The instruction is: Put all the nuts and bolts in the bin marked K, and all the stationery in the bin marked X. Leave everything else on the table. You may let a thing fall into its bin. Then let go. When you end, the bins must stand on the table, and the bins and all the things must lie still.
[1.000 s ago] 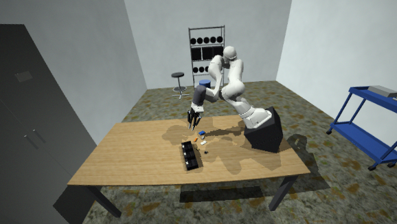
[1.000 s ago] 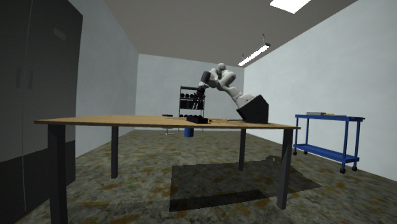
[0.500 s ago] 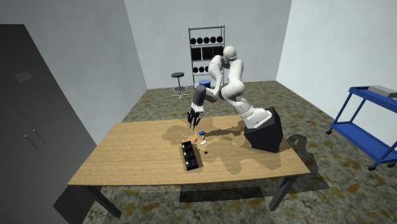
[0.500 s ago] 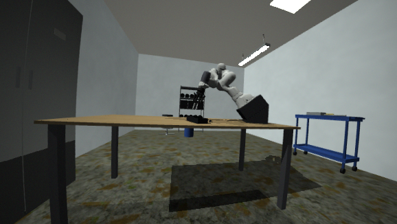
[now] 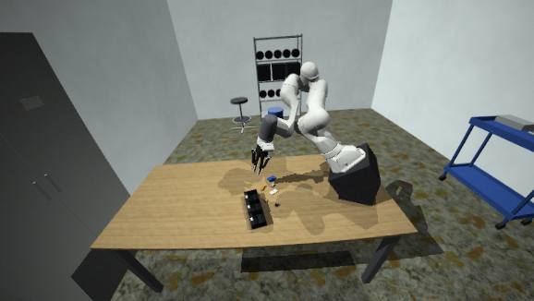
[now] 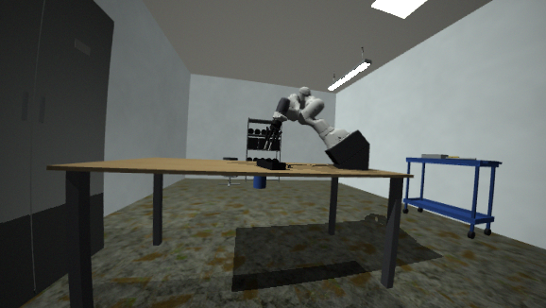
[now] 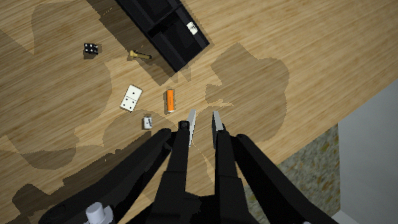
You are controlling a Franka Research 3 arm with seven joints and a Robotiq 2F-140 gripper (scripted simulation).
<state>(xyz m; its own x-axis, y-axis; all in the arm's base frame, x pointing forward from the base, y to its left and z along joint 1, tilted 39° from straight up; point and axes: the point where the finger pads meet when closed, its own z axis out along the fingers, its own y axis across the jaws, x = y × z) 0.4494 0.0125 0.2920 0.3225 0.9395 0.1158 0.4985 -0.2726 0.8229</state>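
My gripper is now 9 cm past the grey piece, 1 cm to the right of it and 13 cm above it. From my hand the other things lie so: orange cylinder 3 cm behind, 3 cm to the left, 14 cm below; then flat blue block 9 cm behind, 6 cm to the right, 14 cm below; then white domino 10 cm behind, 7 cm to the left, 14 cm below.
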